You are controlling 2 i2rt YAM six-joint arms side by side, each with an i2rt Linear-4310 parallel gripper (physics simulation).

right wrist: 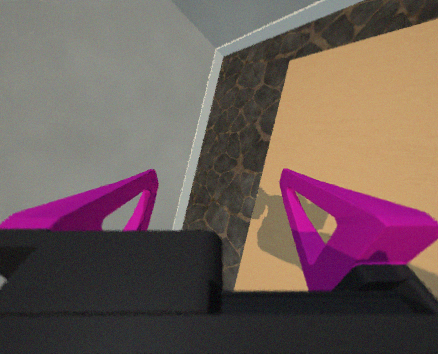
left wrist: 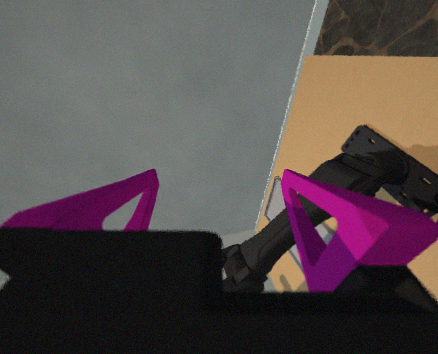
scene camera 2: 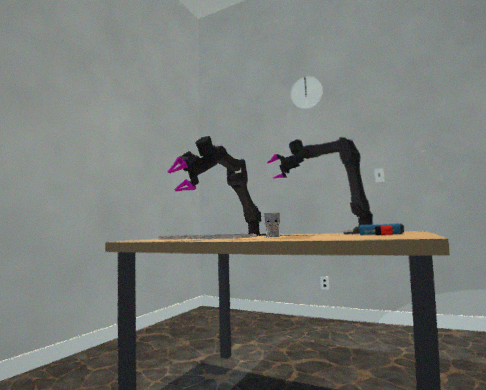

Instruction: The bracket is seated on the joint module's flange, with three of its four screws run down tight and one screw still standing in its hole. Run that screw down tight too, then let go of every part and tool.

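The small grey joint module with the bracket stands upright on the table, right of the right arm's base; its screws are too small to make out. A blue and red power screwdriver lies on its side at the right of the table, its thin tip toward the left. My left gripper is open and empty, high above the table. My right gripper is open and empty, high over the table's left part. Neither gripper is near the module or the screwdriver. The wrist views show neither the module nor the screwdriver.
A thin grey flat sheet lies on the left part of the wooden table. The right arm and a dark mounting plate show in the left wrist view. The table's edge and the stone floor show in the right wrist view.
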